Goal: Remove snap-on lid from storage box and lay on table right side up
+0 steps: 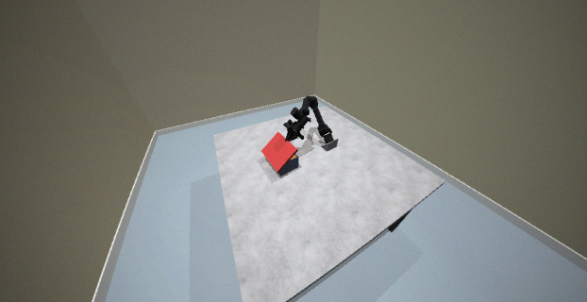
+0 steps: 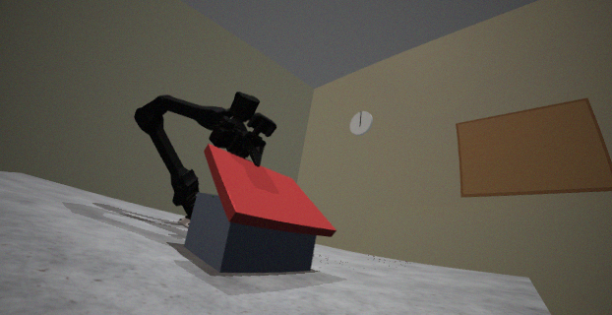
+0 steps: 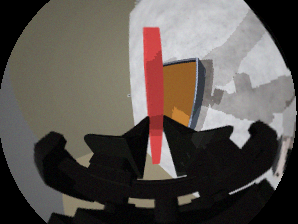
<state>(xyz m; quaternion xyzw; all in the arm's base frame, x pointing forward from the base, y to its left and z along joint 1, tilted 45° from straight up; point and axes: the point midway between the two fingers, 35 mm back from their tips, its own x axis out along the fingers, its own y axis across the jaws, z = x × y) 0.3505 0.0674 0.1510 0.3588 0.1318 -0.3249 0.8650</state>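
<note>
Right now the lid is 70 mm ahead of my gripper tip and 50 mm below it. From my gripper tip the other things lie so: dark blue storage box: 40 mm ahead, 130 mm below.
</note>
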